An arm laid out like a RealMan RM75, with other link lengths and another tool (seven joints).
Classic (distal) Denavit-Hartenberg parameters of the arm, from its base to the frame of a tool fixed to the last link. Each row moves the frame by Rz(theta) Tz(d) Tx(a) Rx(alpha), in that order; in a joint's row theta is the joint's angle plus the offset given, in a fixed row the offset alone. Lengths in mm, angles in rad.
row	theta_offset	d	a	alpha
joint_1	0	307.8	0	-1.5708
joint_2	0	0	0	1.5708
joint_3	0	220.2	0	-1.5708
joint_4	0	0	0	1.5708
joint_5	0	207.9	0	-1.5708
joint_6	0	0	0	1.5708
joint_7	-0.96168	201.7	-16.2	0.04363
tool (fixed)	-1.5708	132.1	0	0
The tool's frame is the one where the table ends.
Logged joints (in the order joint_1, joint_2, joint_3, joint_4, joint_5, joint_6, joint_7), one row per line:
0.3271, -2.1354, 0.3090, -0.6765, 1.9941, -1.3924, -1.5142
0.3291, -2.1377, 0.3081, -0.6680, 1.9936, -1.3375, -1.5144
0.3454, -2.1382, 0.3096, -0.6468, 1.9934, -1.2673, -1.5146
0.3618, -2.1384, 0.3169, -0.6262, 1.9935, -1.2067, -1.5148
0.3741, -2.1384, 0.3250, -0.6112, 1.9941, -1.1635, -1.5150
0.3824, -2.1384, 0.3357, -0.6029, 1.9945, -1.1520, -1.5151
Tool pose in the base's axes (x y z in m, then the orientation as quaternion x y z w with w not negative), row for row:
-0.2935, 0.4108, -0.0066, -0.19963, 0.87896, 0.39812, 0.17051
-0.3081, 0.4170, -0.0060, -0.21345, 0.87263, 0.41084, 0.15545
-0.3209, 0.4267, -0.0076, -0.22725, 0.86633, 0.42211, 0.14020
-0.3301, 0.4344, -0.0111, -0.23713, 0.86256, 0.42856, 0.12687
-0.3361, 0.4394, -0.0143, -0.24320, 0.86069, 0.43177, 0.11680
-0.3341, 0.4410, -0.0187, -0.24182, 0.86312, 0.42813, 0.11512
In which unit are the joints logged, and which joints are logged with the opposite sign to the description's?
The joints are logged in radians. Opposite sign: joint_1, joint_4, joint_6.
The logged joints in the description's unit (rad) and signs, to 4 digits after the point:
-0.3271, -2.1354, 0.3090, 0.6765, 1.9941, 1.3924, -1.5142
-0.3291, -2.1377, 0.3081, 0.6680, 1.9936, 1.3375, -1.5144
-0.3454, -2.1382, 0.3096, 0.6468, 1.9934, 1.2673, -1.5146
-0.3618, -2.1384, 0.3169, 0.6262, 1.9935, 1.2067, -1.5148
-0.3741, -2.1384, 0.3250, 0.6112, 1.9941, 1.1635, -1.5150
-0.3824, -2.1384, 0.3357, 0.6029, 1.9945, 1.1520, -1.5151

